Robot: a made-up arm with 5 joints. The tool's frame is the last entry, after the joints.
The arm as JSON. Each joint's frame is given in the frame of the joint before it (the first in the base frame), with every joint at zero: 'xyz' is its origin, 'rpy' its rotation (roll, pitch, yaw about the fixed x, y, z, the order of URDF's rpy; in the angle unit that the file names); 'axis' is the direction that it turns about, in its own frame. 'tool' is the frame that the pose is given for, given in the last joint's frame.
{
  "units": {
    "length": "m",
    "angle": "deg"
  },
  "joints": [
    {
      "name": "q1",
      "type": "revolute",
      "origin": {
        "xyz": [
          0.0,
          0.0,
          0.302
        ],
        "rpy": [
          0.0,
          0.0,
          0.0
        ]
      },
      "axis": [
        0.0,
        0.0,
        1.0
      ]
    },
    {
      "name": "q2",
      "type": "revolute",
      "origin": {
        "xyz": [
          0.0,
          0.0,
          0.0
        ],
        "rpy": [
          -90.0,
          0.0,
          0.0
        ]
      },
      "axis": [
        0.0,
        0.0,
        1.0
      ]
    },
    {
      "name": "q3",
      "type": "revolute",
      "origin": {
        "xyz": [
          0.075,
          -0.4,
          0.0
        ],
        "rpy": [
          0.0,
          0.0,
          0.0
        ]
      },
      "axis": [
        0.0,
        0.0,
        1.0
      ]
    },
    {
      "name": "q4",
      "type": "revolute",
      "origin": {
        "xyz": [
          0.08,
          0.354,
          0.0
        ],
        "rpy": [
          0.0,
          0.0,
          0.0
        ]
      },
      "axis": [
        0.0,
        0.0,
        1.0
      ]
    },
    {
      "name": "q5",
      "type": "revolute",
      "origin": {
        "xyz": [
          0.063,
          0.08,
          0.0
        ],
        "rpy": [
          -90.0,
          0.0,
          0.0
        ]
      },
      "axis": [
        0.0,
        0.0,
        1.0
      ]
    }
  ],
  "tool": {
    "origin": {
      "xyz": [
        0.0,
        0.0,
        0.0
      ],
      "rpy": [
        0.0,
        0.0,
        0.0
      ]
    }
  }
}
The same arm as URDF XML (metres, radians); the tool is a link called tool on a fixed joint. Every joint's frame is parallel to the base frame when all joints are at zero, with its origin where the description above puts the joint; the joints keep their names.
<robot name="arm">
<joint name="q1" type="continuous"><parent link="base"/><child link="link1"/><origin xyz="0.0000 0.0000 0.3020"/><axis xyz="0 0 1"/></joint>
<joint name="q2" type="continuous"><parent link="link1"/><child link="link2"/><origin xyz="0.0000 0.0000 0.0000"/><axis xyz="0 1 0"/></joint>
<joint name="q3" type="continuous"><parent link="link2"/><child link="link3"/><origin xyz="0.0750 0.0000 0.4000"/><axis xyz="0 1 0"/></joint>
<joint name="q4" type="continuous"><parent link="link3"/><child link="link4"/><origin xyz="0.0800 0.0000 -0.3540"/><axis xyz="0 1 0"/></joint>
<joint name="q5" type="continuous"><parent link="link4"/><child link="link5"/><origin xyz="0.0630 0.0000 -0.0800"/><axis xyz="0 0 -1"/></joint>
<joint name="tool_joint" type="fixed"><parent link="link5"/><child link="tool"/><origin xyz="0.0000 0.0000 0.0000" rpy="3.1416 0.0000 0.0000"/></joint>
<link name="base"/>
<link name="link1"/>
<link name="link2"/>
<link name="link3"/>
<link name="link4"/>
<link name="link5"/>
<link name="tool"/>
</robot>

